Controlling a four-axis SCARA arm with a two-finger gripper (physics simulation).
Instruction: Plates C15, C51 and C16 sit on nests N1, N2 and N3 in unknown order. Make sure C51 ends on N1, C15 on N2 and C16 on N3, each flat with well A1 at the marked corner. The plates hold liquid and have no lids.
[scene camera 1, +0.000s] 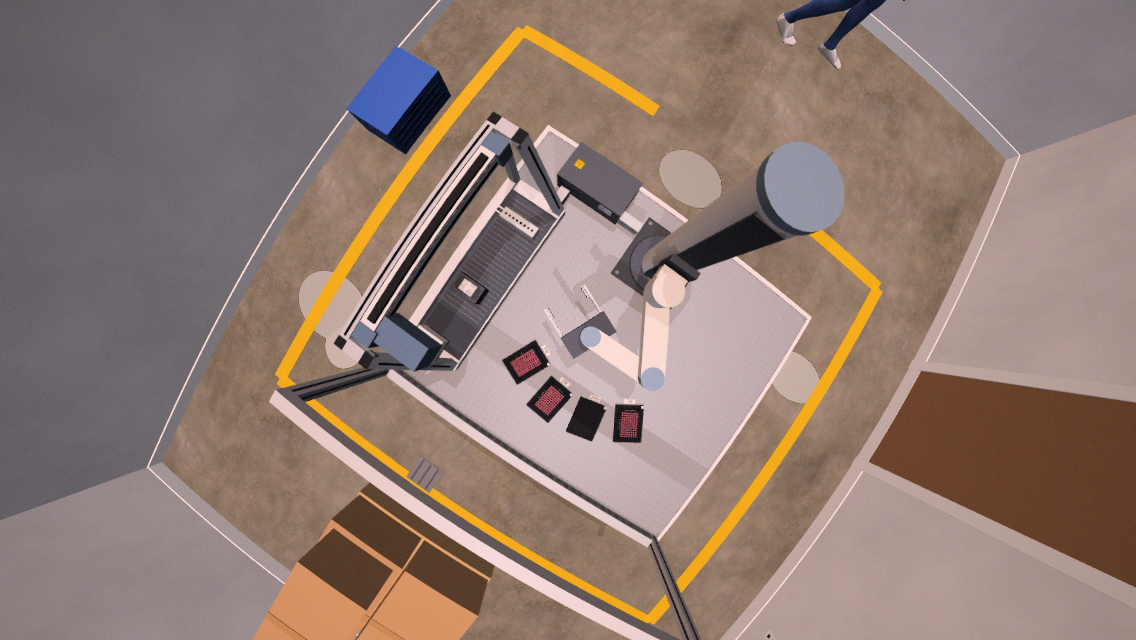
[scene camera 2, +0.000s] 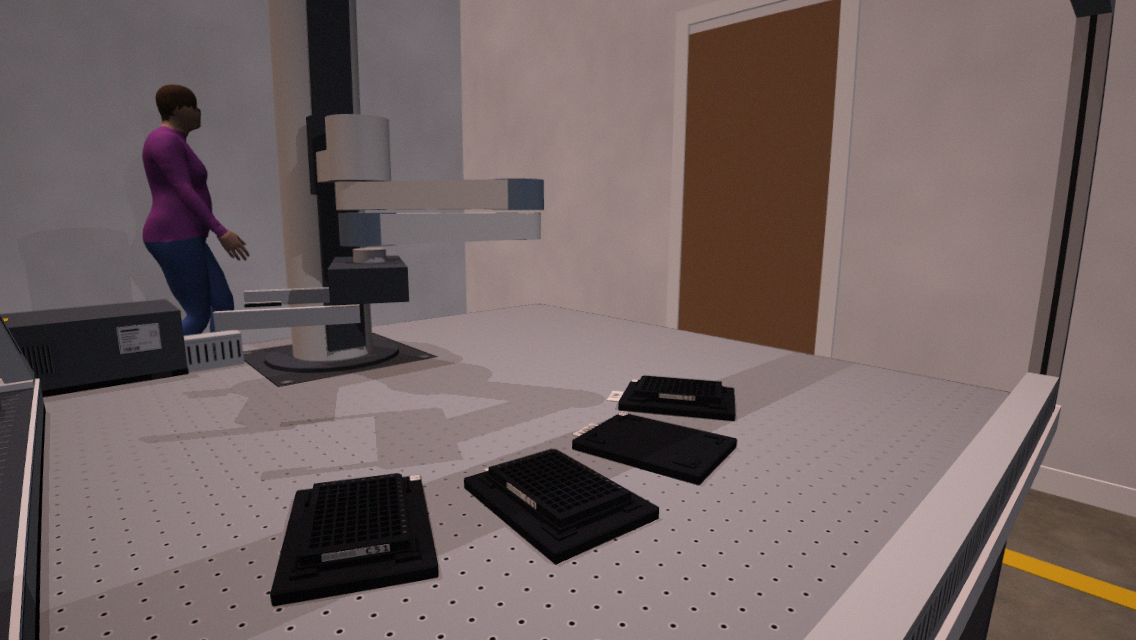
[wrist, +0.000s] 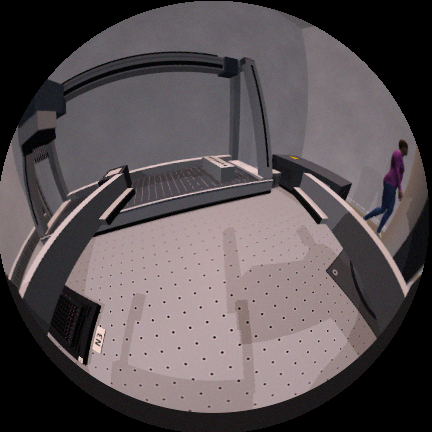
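Where they show: gripper, fingertip midpoint: (scene camera 1: 564, 297) (scene camera 2: 231, 308) (wrist: 213, 177); arm's base at its link origin: (scene camera 2: 334, 361).
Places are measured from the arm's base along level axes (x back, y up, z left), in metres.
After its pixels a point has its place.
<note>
My gripper (scene camera 1: 565, 298) @(z -0.247, x -0.352, y 0.180 m) (scene camera 2: 229, 308) @(z -0.247, x -0.352, y 0.180 m) (wrist: 213, 177) @(z -0.247, x -0.352, y 0.180 m) is open and empty, level above the table and pointing towards the gantry. Plate C51 (scene camera 1: 525, 362) @(z -0.229, x -0.655, y 0.038 m) (scene camera 2: 357, 512) @(z -0.229, x -0.661, y 0.038 m) (wrist: 67, 320) @(z -0.212, x -0.622, y 0.039 m) lies flat on nest N3 (scene camera 2: 357, 585) @(z -0.261, x -0.731, y 0.019 m), whose label shows in the wrist view; C51 reads on its front label. A second plate (scene camera 1: 549, 399) @(z -0.060, x -0.727, y 0.033 m) (scene camera 2: 556, 483) @(z -0.060, x -0.732, y 0.036 m) sits flat on the adjoining nest. A third plate (scene camera 1: 628, 424) @(z 0.277, x -0.630, y 0.034 m) (scene camera 2: 679, 388) @(z 0.271, x -0.636, y 0.038 m) sits flat on the nest at the far end of the arc. Their names, their nests' labels and the A1 wells are too small to read.
An empty black nest (scene camera 1: 585, 418) @(z 0.112, x -0.711, y 0.024 m) (scene camera 2: 655, 445) @(z 0.105, x -0.724, y 0.025 m) lies between the second and third plates. The gantry deck (scene camera 1: 445, 316) (wrist: 185, 197) @(z -0.451, x -0.339, y 0.054 m) stands at the table's side. A dark control box (scene camera 1: 599, 181) @(z -0.395, x 0.106, y 0.127 m) (scene camera 2: 103, 345) @(z -0.366, x 0.035, y 0.083 m) (wrist: 312, 175) stands near the arm's base. A person (scene camera 2: 178, 198) (wrist: 393, 180) is beyond the table.
</note>
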